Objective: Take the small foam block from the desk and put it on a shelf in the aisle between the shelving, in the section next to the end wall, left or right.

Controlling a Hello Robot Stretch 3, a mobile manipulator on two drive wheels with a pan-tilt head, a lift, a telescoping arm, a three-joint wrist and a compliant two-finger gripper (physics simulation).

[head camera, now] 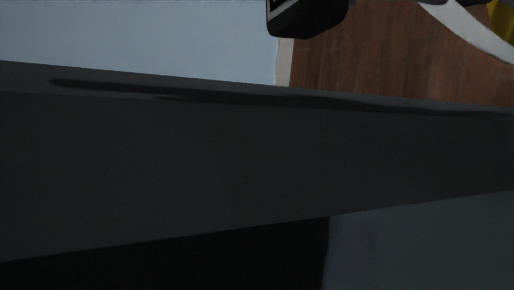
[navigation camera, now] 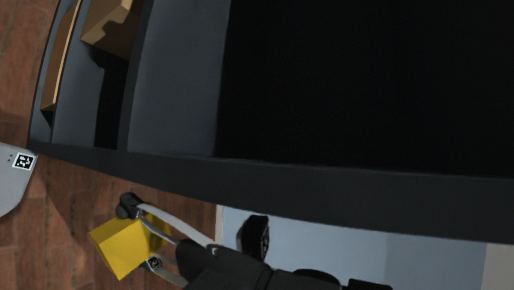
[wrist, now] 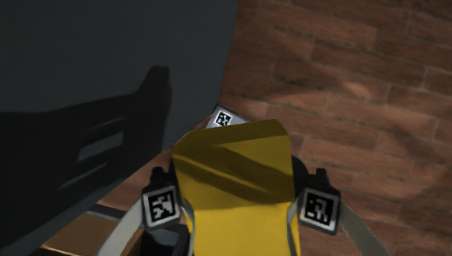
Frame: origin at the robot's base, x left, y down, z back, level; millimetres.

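Where they show: gripper, fingertip midpoint: (wrist: pixel 237 173).
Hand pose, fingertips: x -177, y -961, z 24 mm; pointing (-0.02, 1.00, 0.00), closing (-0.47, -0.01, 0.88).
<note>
After its pixels a point has its place.
The small foam block is yellow and sits between the fingers of my gripper (navigation camera: pixel 141 234) @(z 24, x -177, y -961 mm) (wrist: pixel 240 202) @(z 24, x -177, y -961 mm), which is shut on it. The yellow block (head camera: pixel 502 22) @(z -2, x -193, y -1017 mm) (navigation camera: pixel 117 250) @(z 40, x -139, y -1012 mm) (wrist: pixel 240 175) @(z 16, x -192, y -1017 mm) is over the wooden floor, beside a dark shelf unit (navigation camera: pixel 320 190) @(z -71, x -131, y -1236 mm) and apart from it. Part of the block is hidden by the fingers, and a part of it shows at the top right corner of the head view. Compartments of the shelf unit open above the gripper in the navigation view. The desk does not show.
Brown boxes (navigation camera: pixel 112 32) (wrist: pixel 90 232) lie in the shelf compartments. A large dark panel (head camera: pixel 225 155) @(z -63, x -133, y -1240 mm) crosses the head view close up; another dark surface (wrist: pixel 100 40) @(z -71, x -221, y -1029 mm) bears a shadow. A light blue wall (head camera: pixel 125 35) @(z -327, x -1696, y -830 mm) (navigation camera: pixel 325 220) meets the wooden floor (head camera: pixel 375 55) @(z -168, x -1172, y 0 mm) (navigation camera: pixel 65 225) @(z 295, x -411, y 0 mm). My tagged base (navigation camera: pixel 10 180) @(z 84, x -113, y -159 mm) shows.
</note>
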